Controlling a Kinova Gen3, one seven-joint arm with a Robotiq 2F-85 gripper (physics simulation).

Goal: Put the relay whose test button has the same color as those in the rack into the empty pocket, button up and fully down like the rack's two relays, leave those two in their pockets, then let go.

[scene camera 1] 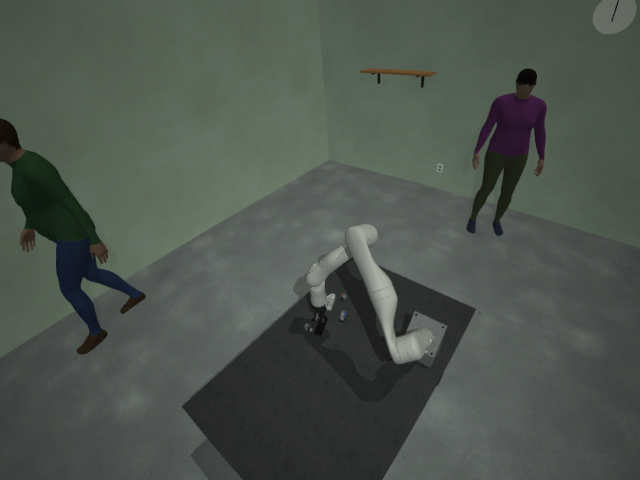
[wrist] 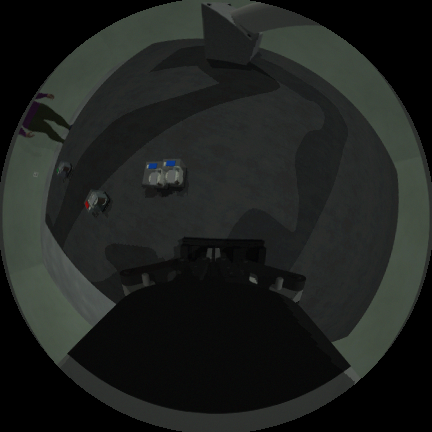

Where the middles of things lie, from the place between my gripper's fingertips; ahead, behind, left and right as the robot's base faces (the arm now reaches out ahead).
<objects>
Right now the black rack [wrist: 252, 249] is 10 mm to the left of my hand and 10 mm below it.
</objects>
